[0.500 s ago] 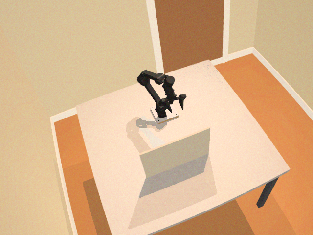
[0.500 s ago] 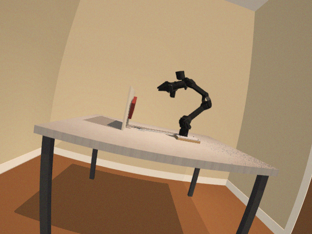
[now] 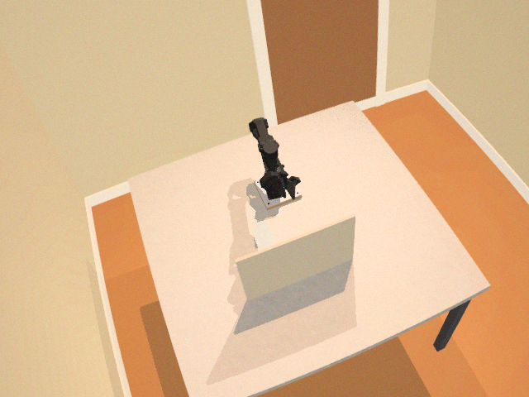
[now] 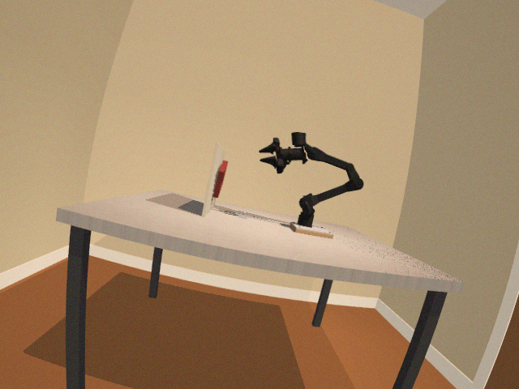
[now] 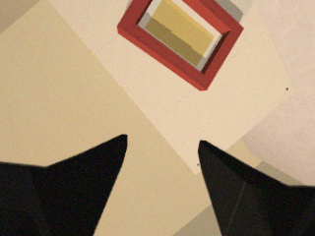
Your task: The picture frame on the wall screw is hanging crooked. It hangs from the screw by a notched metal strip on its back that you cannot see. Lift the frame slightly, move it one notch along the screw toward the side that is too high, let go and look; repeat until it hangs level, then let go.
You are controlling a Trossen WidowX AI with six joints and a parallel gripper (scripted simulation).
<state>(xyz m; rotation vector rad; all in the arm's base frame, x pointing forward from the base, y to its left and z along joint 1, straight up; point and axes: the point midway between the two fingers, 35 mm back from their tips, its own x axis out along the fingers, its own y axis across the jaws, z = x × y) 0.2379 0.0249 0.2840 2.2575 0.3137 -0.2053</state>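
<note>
The red picture frame is 17 cm ahead of my gripper tip, 14 cm below it and 4 cm to the right of it. The rest, counted from my gripper tip: wall panel (18 cm ahead, 15 cm below, 2 cm to the right).
</note>
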